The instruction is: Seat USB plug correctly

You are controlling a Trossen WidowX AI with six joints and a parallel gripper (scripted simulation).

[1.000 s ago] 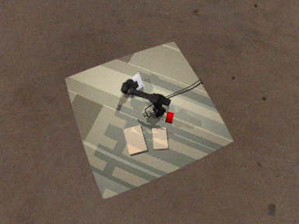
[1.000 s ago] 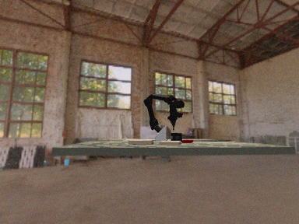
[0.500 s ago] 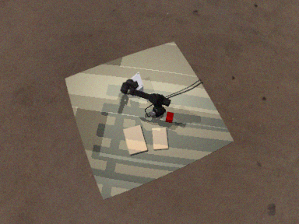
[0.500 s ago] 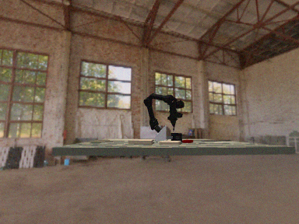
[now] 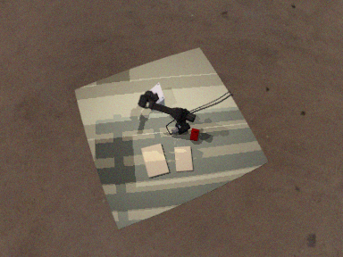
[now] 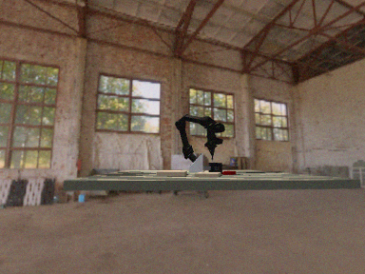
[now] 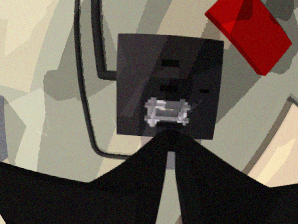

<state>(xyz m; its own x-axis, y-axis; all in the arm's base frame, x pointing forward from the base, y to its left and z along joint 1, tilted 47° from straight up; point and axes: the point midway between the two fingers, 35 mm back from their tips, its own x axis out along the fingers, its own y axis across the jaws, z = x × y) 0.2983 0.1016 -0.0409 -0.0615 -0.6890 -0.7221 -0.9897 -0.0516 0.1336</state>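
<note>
The grey USB plug lies 2 cm below my gripper tip. From my gripper tip the other things lie so: red block (8 cm ahead, 10 cm to the left, 11 cm below).
</note>
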